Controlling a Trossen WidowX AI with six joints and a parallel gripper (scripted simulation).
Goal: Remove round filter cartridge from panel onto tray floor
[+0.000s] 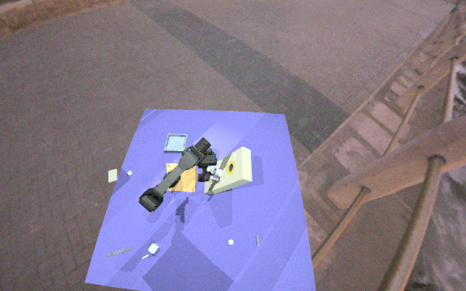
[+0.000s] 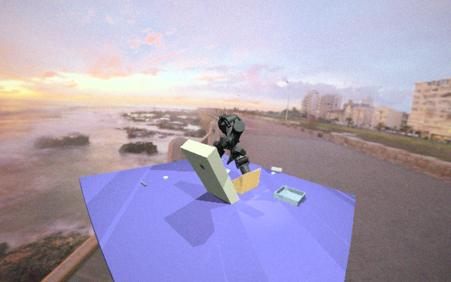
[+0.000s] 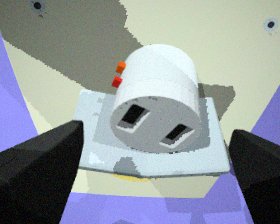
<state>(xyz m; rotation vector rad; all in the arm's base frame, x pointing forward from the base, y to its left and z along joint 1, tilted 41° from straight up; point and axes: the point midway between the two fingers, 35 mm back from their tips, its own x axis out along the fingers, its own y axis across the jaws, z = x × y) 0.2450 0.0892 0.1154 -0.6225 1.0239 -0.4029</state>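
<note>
Right now the round filter cartridge is 20 mm ahead of my gripper tip and 30 mm below it. Round my gripper tip: service panel: 60 mm ahead, 50 mm below; light-blue tray: 320 mm behind, 290 mm to the left, 190 mm below; thin stick: 260 mm ahead, 370 mm to the right, 200 mm below.
</note>
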